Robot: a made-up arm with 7 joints. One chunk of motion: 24 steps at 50 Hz.
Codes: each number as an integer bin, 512 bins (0 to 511) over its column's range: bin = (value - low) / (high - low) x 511, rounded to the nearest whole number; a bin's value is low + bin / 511 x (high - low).
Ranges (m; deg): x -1.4..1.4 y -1.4..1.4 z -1.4..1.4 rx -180..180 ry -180..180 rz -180..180
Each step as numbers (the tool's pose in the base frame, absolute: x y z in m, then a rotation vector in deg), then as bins.
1 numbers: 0.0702 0.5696 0.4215 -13.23 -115.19 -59.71
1 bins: 268 359 332 237 92 171
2 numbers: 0.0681 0.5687 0.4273 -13.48 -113.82 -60.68
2 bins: 268 359 333 236 94 169
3 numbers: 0.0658 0.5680 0.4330 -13.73 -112.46 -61.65
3 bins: 268 359 335 236 96 168
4 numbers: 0.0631 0.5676 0.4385 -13.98 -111.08 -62.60
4 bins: 267 359 336 236 98 167
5 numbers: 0.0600 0.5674 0.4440 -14.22 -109.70 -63.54
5 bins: 266 359 337 235 100 165
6 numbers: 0.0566 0.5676 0.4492 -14.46 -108.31 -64.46
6 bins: 266 359 337 235 102 164
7 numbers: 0.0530 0.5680 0.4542 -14.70 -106.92 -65.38
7 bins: 265 359 338 235 104 163
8 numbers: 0.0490 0.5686 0.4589 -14.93 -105.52 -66.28
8 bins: 264 359 339 234 106 161
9 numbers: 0.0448 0.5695 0.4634 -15.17 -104.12 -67.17
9 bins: 264 359 340 234 108 160
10 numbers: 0.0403 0.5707 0.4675 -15.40 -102.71 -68.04
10 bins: 263 360 341 234 110 159
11 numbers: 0.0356 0.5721 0.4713 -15.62 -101.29 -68.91
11 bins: 262 360 342 233 112 158
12 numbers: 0.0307 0.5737 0.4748 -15.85 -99.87 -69.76
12 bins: 261 360 342 233 114 156
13 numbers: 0.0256 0.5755 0.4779 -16.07 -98.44 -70.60
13 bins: 260 361 343 233 116 155
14 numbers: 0.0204 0.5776 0.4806 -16.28 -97.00 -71.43
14 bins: 259 361 343 232 118 154
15 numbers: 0.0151 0.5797 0.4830 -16.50 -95.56 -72.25
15 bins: 258 361 344 232 120 153
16 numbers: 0.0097 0.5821 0.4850 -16.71 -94.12 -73.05
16 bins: 257 362 344 232 122 152
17 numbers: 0.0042 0.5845 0.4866 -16.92 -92.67 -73.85
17 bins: 256 362 344 231 124 151
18 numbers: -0.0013 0.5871 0.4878 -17.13 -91.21 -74.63
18 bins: 255 363 345 231 126 150
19 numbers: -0.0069 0.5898 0.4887 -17.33 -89.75 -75.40
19 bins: 254 363 345 231 128 148
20 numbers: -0.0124 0.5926 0.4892 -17.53 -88.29 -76.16
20 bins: 253 364 345 231 130 147
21 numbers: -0.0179 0.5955 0.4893 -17.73 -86.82 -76.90
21 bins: 252 364 345 230 132 146
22 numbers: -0.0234 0.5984 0.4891 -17.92 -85.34 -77.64
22 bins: 251 365 345 230 134 145
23 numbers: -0.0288 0.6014 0.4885 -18.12 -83.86 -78.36
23 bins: 250 365 345 230 136 144
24 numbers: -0.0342 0.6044 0.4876 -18.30 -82.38 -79.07
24 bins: 249 366 344 230 139 143
